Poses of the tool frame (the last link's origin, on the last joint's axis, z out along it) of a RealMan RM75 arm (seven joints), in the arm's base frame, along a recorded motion.
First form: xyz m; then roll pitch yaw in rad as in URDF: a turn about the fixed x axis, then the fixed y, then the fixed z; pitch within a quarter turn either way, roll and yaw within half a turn.
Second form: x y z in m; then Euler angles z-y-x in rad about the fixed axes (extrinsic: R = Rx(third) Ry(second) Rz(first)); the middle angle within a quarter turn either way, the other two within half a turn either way. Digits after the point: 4 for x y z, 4 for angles.
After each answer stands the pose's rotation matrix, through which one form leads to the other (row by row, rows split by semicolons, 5 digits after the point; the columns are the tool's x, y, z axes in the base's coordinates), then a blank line. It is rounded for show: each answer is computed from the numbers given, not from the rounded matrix.
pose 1, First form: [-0.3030 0.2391 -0.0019 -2.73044 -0.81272 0.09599]
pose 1, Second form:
[-0.3030 0.2391 -0.0019 -0.5032 0.6742 -2.5094]
0.68436 0.37674 0.62427; 0.06589 -0.88463 0.46162; 0.72616 -0.27478 -0.63023

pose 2, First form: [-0.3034 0.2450 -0.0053 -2.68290 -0.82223 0.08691]
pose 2, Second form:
[-0.3034 0.2450 -0.0053 -0.5341 0.6637 -2.4570]
0.67802 0.40101 0.61602; 0.05908 -0.86509 0.49813; 0.73267 -0.30135 -0.61024

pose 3, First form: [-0.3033 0.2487 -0.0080 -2.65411 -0.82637 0.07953]
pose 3, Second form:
[-0.3033 0.2487 -0.0080 -0.5495 0.6567 -2.4278]
0.67541 0.41360 0.61054; 0.05383 -0.85335 0.51855; 0.73548 -0.31737 -0.59863

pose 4, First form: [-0.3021 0.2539 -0.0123 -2.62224 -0.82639 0.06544]
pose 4, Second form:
[-0.3021 0.2539 -0.0123 -0.5570 0.6494 -2.4017]
0.67609 0.42103 0.60469; 0.04431 -0.84241 0.53701; 0.73549 -0.33627 -0.58820

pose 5, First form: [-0.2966 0.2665 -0.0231 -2.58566 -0.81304 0.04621]
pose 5, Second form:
[-0.2966 0.2665 -0.0231 -0.5513 0.6335 -2.3809]
0.68656 0.42216 0.59196; 0.03175 -0.83079 0.55567; 0.72638 -0.36271 -0.58379

